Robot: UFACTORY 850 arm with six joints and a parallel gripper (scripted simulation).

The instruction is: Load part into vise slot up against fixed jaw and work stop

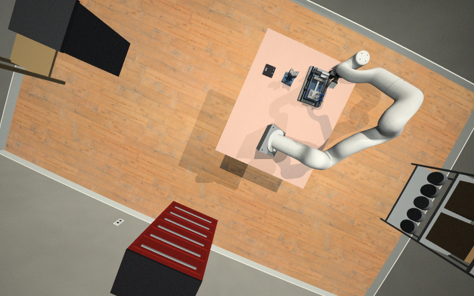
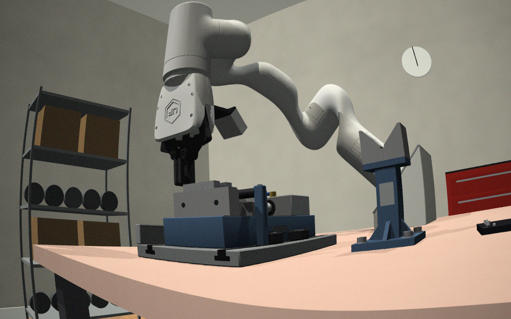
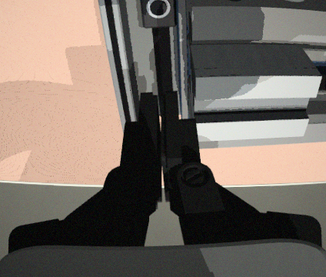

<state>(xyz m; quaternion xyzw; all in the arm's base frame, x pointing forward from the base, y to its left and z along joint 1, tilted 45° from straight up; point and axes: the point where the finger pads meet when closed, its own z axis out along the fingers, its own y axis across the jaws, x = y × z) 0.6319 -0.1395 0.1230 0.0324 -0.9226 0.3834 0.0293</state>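
My hand is 5 cm to the right of the part and 3 cm above it. Also, from my hand: cylinder rod: 9 cm behind, 6 cm to the left, 5 cm below; then moving jaw: 6 cm to the left, 5 cm below, 4 cm behind; then work stop rod: 11 cm to the left, 4 cm below, 1 cm behind.
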